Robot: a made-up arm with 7 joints.
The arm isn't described. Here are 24 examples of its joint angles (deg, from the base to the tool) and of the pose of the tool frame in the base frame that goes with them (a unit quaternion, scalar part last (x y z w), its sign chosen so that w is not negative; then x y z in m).
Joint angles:
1: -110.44 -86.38 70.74 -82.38 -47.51 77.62 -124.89
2: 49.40 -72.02 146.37 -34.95 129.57 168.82 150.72
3: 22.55 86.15 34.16 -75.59 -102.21 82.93 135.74
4: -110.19 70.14 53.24 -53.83 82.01 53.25 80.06
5: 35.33 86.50 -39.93 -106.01 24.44 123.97 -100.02
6: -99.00 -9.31 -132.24 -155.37 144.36 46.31 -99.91
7: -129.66 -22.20 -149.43 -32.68 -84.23 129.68 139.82
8: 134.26 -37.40 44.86 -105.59 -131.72 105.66 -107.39
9: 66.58 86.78 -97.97 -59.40 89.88 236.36 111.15
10: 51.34 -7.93 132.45 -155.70 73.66 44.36 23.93
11: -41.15 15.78 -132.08 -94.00 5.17 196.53 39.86
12: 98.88 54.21 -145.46 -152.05 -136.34 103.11 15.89
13: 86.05 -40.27 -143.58 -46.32 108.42 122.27 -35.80
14: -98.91 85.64 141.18 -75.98 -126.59 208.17 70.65
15: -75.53 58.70 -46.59 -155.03 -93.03 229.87 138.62
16: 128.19 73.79 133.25 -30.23 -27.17 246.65 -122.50
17: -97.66 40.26 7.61 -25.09 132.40 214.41 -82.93
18: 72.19 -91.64 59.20 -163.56 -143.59 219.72 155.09
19: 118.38 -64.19 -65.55 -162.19 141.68 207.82 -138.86
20: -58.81 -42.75 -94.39 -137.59 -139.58 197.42 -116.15
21: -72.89 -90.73 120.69 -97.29 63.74 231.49 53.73
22: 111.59 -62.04 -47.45 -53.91 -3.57 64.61 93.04
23: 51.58 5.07 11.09 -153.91 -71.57 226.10 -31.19
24: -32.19 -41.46 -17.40 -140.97 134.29 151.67 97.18
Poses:
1: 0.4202 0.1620 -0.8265 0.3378 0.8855 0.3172 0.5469
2: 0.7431 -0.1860 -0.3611 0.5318 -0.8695 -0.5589 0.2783
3: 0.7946 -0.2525 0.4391 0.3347 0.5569 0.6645 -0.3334
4: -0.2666 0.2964 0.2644 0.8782 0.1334 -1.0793 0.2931
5: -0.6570 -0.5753 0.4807 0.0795 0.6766 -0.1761 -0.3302
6: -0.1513 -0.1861 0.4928 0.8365 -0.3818 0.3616 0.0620
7: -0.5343 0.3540 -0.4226 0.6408 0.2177 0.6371 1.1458
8: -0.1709 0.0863 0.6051 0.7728 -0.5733 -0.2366 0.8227
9: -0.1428 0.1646 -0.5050 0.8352 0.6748 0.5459 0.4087
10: 0.2415 0.4137 -0.3829 0.7899 -0.4168 -0.0999 0.0221
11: -0.1135 -0.5401 0.2978 0.7789 -0.4924 -0.1886 0.9659
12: 0.2421 0.0731 -0.4034 0.8794 0.3531 -0.3192 0.4591
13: -0.3192 0.2867 -0.7915 0.4352 0.1770 -0.9917 0.6987
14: -0.1579 -0.0127 -0.9677 0.1960 0.1909 -0.6033 0.7800
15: -0.1079 0.9750 0.0970 0.1682 -0.1656 -0.2416 -0.0308
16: -0.4747 -0.4352 -0.5509 0.5308 -0.5977 0.6074 0.6075
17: 0.0256 -0.7186 0.6109 0.3314 -0.1523 -0.7648 0.7737
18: -0.4169 -0.7395 -0.5221 0.0816 -0.2204 0.1256 0.3133
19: -0.8450 -0.3561 0.0119 0.3988 0.1956 0.2028 0.2397
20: 0.5919 0.6414 -0.3799 0.3065 -0.3934 -0.2522 0.2903
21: -0.6061 -0.0385 -0.6909 0.3922 0.3540 0.6523 -0.0004
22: -0.7897 0.2638 0.2701 0.4836 0.6367 -0.3989 1.0130
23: -0.0467 -0.8800 -0.4010 0.2502 0.1189 0.4198 0.2415
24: 0.4411 0.4398 0.2376 0.7454 0.2050 -0.4056 0.4979
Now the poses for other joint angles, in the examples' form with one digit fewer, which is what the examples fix.
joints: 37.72 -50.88 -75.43 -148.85 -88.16 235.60 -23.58
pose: 0.407 0.378 0.816 0.162 0.286 -0.278 0.421
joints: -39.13 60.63 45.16 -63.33 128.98 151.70 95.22
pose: 0.409 0.508 0.552 0.520 0.951 -0.282 0.167
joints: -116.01 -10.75 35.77 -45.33 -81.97 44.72 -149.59
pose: -0.880 -0.005 0.458 0.126 0.072 -0.311 1.286
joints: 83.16 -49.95 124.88 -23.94 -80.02 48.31 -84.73
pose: -0.309 0.594 0.710 0.218 -0.354 -0.851 0.891
